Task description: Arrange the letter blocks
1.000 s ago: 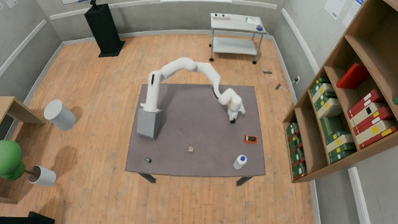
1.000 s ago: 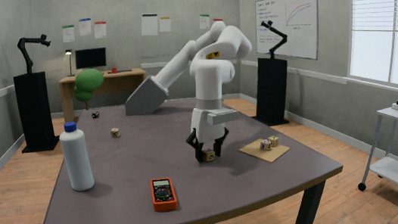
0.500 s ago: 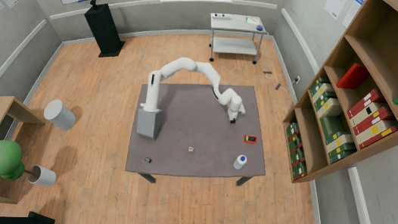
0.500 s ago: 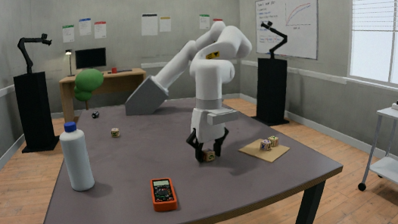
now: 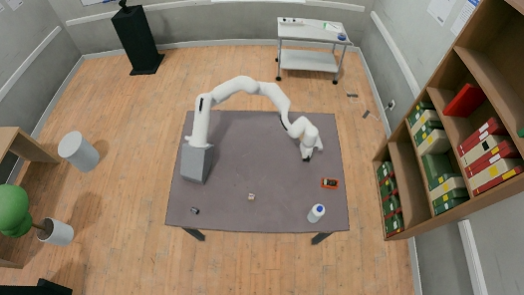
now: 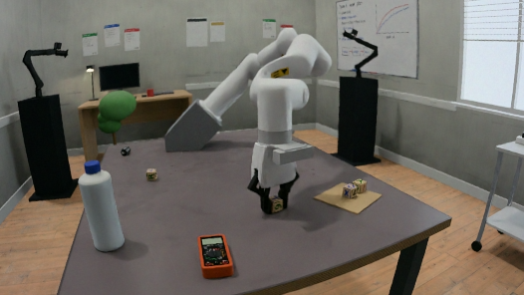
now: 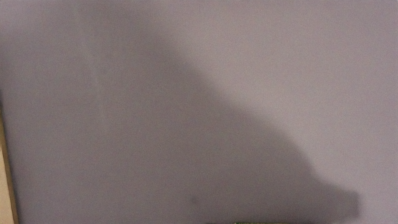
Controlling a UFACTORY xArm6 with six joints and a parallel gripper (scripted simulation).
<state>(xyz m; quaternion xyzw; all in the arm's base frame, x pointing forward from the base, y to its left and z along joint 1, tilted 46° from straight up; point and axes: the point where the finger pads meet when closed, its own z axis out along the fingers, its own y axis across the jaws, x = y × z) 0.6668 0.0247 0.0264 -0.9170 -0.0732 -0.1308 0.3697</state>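
The tan mat is 210 mm to the left of my hand, 20 mm below it and 20 mm ahead of it. From my hand the other things lie so: black object (650 mm behind, 410 mm to the right, 10 mm below); then white bottle (400 mm to the right, 70 mm above, 60 mm ahead).
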